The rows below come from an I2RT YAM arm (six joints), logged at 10 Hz.
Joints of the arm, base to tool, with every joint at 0 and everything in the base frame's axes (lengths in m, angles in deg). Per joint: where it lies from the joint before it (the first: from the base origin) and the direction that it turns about. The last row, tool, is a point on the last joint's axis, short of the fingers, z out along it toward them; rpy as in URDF.
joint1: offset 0.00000 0.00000 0.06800 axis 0 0 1
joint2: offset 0.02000 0.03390 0.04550 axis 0 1 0
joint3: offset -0.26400 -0.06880 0.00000 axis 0 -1 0
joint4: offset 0.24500 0.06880 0.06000 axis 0 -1 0
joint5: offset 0.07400 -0.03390 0.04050 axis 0 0 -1
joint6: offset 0.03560 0.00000 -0.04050 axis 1 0 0
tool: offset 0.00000 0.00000 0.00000 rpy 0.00 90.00 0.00
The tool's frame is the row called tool.
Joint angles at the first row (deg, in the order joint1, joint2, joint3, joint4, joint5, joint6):
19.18, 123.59, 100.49, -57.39, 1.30, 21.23
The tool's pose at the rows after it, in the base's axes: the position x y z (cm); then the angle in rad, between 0 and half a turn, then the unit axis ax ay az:
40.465, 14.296, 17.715, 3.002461, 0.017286, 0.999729, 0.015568
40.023, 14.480, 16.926, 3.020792, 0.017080, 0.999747, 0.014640
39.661, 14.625, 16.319, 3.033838, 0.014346, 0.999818, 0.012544
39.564, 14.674, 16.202, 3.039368, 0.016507, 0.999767, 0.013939
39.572, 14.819, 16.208, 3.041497, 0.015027, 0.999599, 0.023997
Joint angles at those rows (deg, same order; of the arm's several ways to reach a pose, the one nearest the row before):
19.55, 123.59, 98.91, -57.23, 1.13, 21.45
19.97, 123.59, 97.14, -56.49, 0.91, 21.87
20.32, 123.59, 95.77, -55.90, 0.89, 21.91
20.40, 123.59, 95.50, -55.88, 0.64, 22.26
20.49, 123.59, 95.50, -55.57, -0.47, 22.24

